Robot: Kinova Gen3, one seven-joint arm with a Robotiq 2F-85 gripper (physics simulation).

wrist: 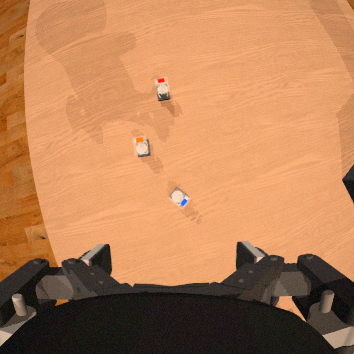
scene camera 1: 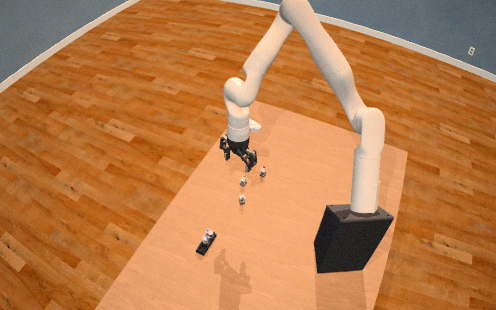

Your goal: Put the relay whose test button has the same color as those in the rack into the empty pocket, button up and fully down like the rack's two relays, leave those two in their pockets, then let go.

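Places are measured from the arm's base along level axes (x ahead, y left, z up), in metres.
Pixels of known places: gripper, between the fingertips: [wrist: 172, 257] [scene camera 1: 237, 165]; arm's base, origin of its link: [scene camera 1: 363, 209].
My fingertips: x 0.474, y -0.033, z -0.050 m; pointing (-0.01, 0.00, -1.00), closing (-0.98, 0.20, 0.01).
For each thing: its middle in the pictures, then the offset to it from my fingertips. Level surfaces: height alone.
- loose blue-button relay, middle of its body: [wrist: 178, 197] [scene camera 1: 242, 199] 0.013 m back, 0.020 m right, 0.213 m down
- orange-button relay, middle of its body: [wrist: 141, 146] [scene camera 1: 243, 181] 0.026 m ahead, 0.110 m right, 0.213 m down
- red-button relay, middle of its body: [wrist: 162, 89] [scene camera 1: 263, 171] 0.026 m back, 0.197 m right, 0.213 m down
- black rack, middle of its body: [scene camera 1: 206, 242] 0.017 m ahead, 0.224 m left, 0.223 m down
- table, height of its surface: 0.235 m down
The loose blue-button relay [scene camera 1: 242, 200] [wrist: 179, 197] stands on the table, turned at an angle in the wrist view. The orange-button relay [scene camera 1: 243, 181] [wrist: 142, 147] and the red-button relay [scene camera 1: 263, 171] [wrist: 162, 90] stand upright farther back. The black rack [scene camera 1: 201, 251] holds two blue-button relays, the far one [scene camera 1: 210, 233] and the middle one [scene camera 1: 205, 240]; its near end pocket holds no relay. The rack does not show in the wrist view. My gripper [scene camera 1: 237, 164] [wrist: 172, 257] is open and empty, high above the table, beyond the loose blue-button relay as seen in the scene view.
The dark base block [scene camera 1: 350, 245] [wrist: 350, 182] carries the arm at the right of the table [scene camera 1: 300, 220] [wrist: 260, 125]. The rack lies toward the table's left edge in the scene view. Wooden floor [scene camera 1: 75, 150] [wrist: 15, 175] surrounds the table.
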